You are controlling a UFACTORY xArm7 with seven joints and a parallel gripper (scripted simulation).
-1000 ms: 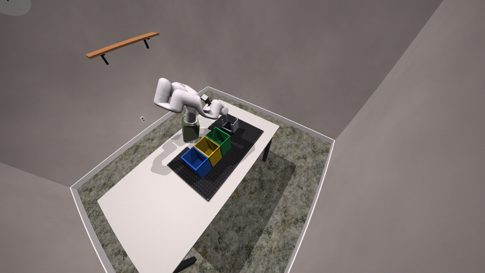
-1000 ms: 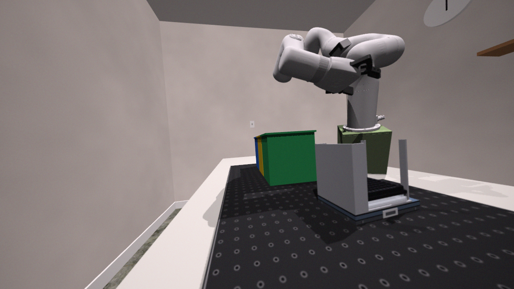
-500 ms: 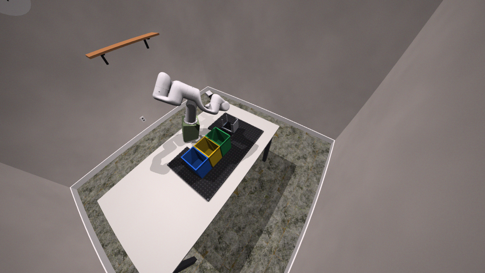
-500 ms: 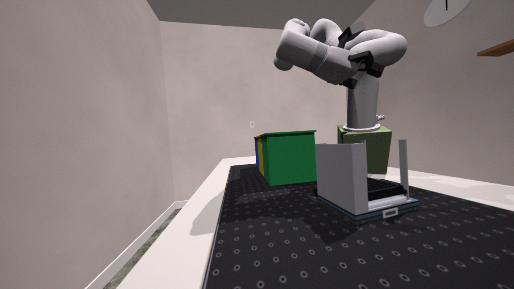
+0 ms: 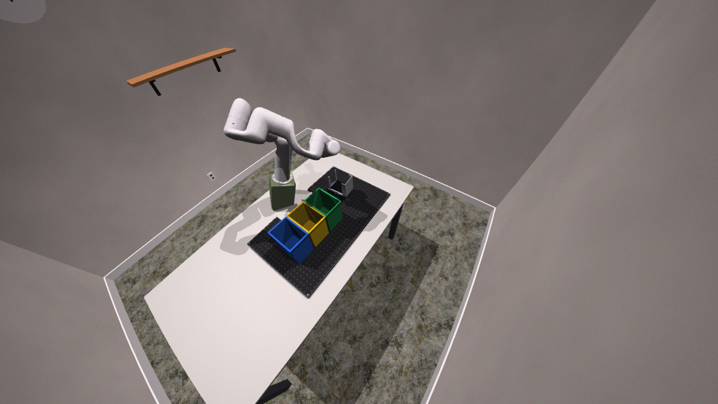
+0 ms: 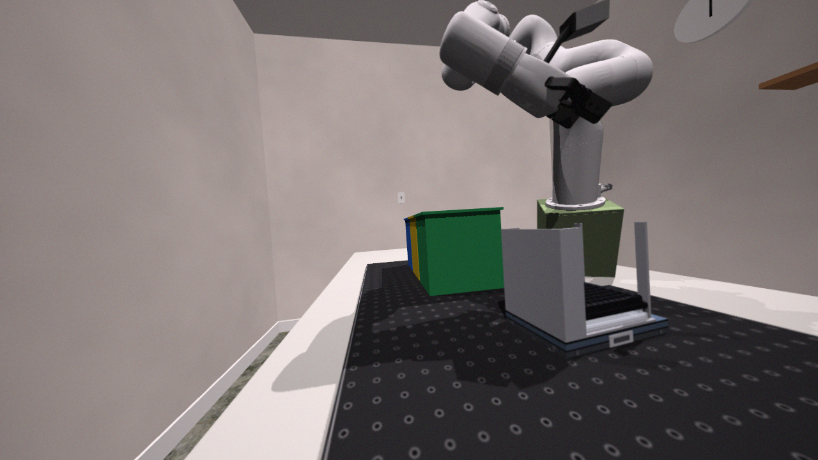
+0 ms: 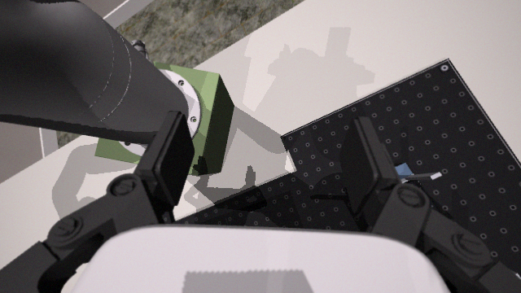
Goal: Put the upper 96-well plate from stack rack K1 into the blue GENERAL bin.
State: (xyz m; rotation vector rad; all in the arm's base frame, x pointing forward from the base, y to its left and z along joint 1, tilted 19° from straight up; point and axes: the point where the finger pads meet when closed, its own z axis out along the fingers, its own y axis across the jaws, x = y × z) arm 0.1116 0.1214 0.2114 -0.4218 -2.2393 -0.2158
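Right now my hand is 29 cm above the black 96-well plate, 12 cm short of it and 9 cm to the right of it. Round my hand: white plate 31 cm below, 12 cm ahead, 9 cm to the left; thin rack post 25 cm below, 12 cm to the left, 5 cm ahead; grey rack wall 25 cm below, 19 cm ahead, 10 cm to the left.
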